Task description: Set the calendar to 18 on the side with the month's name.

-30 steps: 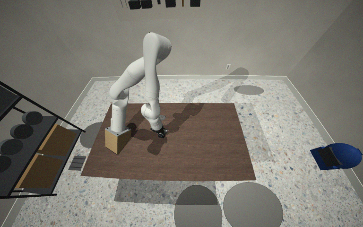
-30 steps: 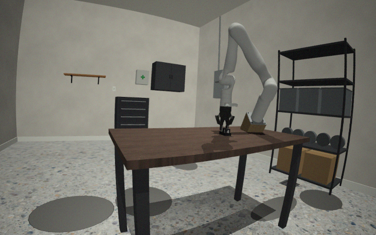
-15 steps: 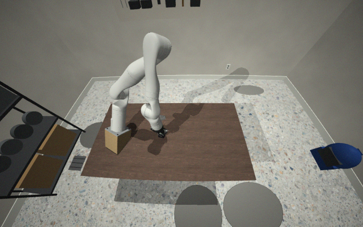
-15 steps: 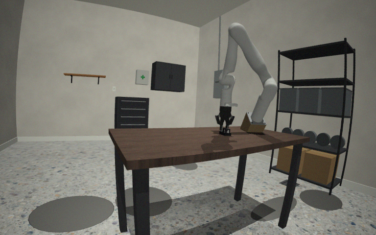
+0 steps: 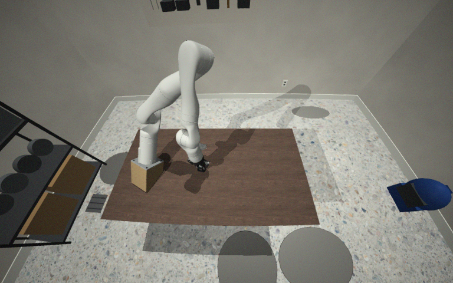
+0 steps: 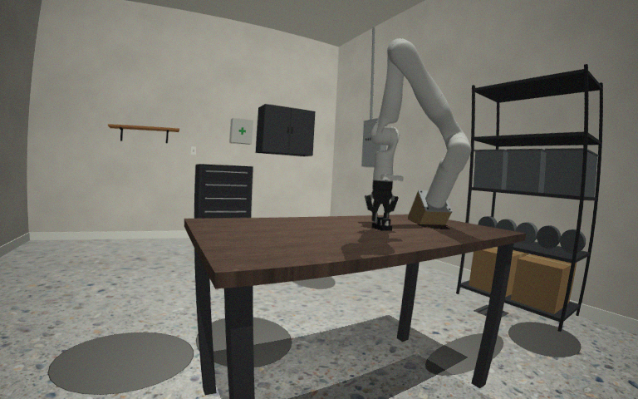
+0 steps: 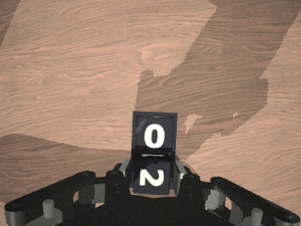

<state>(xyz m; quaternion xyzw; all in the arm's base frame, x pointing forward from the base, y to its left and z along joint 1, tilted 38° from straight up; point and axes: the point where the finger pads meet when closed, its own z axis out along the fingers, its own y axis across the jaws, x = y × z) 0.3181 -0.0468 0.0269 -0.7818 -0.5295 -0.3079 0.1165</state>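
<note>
Right now my hand is 3 cm above the black calendar tray and 2 cm to the right of it.
</note>
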